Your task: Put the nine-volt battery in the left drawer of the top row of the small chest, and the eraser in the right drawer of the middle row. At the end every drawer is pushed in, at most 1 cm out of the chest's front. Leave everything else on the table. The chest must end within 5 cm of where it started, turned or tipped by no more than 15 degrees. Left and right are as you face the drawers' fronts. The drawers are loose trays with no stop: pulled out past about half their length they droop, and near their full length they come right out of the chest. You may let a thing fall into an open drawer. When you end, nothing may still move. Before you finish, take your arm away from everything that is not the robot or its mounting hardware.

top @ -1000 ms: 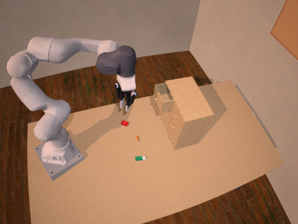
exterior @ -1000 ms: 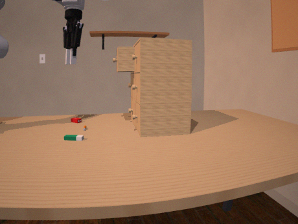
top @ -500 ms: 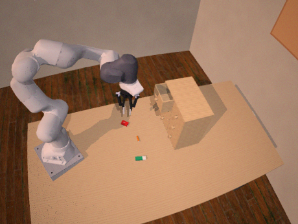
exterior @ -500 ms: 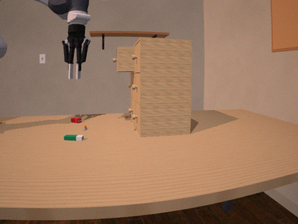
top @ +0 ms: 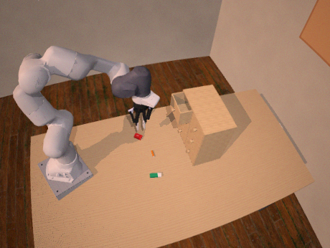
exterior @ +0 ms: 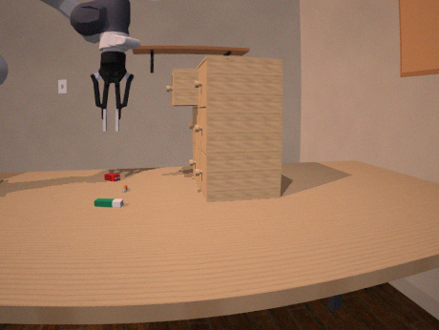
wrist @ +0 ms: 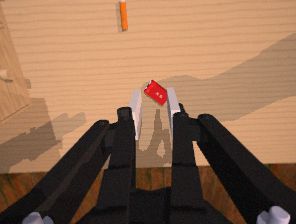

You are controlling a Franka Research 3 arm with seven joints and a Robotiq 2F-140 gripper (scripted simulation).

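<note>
Now: the red nine-volt battery 10 mm behind my hand, 30 mm to the left of it and 180 mm below it. From my hand the other things lie so: small orange object 60 mm ahead, 90 mm to the right, 180 mm below; green-and-white eraser 50 mm ahead, 240 mm to the right, 180 mm below.
</note>
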